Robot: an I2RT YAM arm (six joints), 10 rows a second.
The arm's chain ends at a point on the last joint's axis. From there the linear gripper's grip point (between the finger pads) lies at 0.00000 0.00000 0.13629 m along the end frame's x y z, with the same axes.
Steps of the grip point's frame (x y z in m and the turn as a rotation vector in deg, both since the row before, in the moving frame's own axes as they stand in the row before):
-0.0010 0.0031 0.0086 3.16 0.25 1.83
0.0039 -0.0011 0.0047 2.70 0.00 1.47
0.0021 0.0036 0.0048 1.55 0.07 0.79
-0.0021 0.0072 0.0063 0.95 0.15 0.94
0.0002 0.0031 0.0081 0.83 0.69 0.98
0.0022 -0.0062 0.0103 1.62 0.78 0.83
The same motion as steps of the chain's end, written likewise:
-0.0017 0.0106 0.0088 3.16 0.25 1.83
0.0038 0.0053 0.0049 2.70 0.00 1.47
0.0019 0.0073 0.0048 1.55 0.07 0.79
-0.0025 0.0095 0.0063 0.95 0.15 0.94
-0.0015 0.0051 0.0081 0.83 0.69 0.98
0.0003 -0.0024 0.0104 1.62 0.78 0.83

